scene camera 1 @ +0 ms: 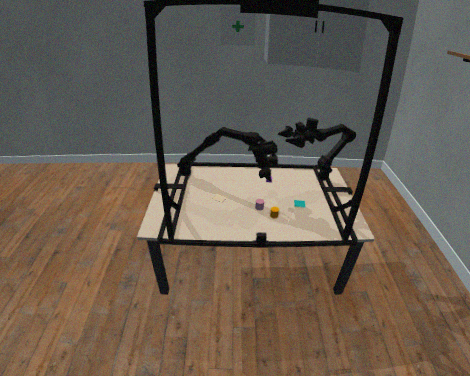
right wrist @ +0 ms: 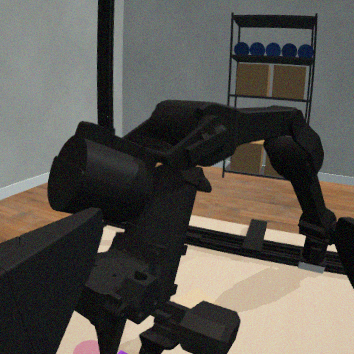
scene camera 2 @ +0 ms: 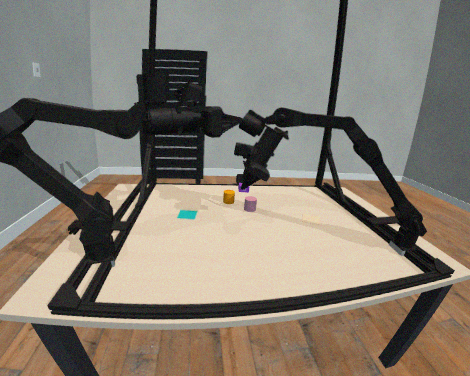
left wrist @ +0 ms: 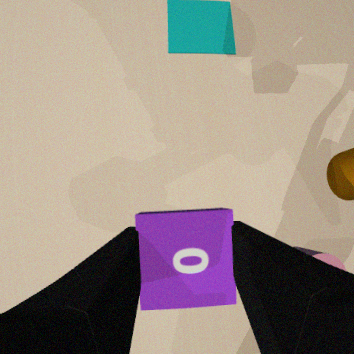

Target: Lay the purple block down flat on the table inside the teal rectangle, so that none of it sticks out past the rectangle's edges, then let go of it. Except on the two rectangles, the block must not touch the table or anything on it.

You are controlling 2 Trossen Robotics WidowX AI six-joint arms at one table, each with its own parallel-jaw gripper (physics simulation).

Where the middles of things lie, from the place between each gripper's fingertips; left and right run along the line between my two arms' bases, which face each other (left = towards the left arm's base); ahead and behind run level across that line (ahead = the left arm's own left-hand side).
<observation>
Now: the teal rectangle (left wrist: 186, 33) 180 mm to the right of my left hand, 130 mm below it and 50 mm behind it.
My right gripper is now 140 mm past the teal rectangle, 130 mm to the left of it and 340 mm above it.
</observation>
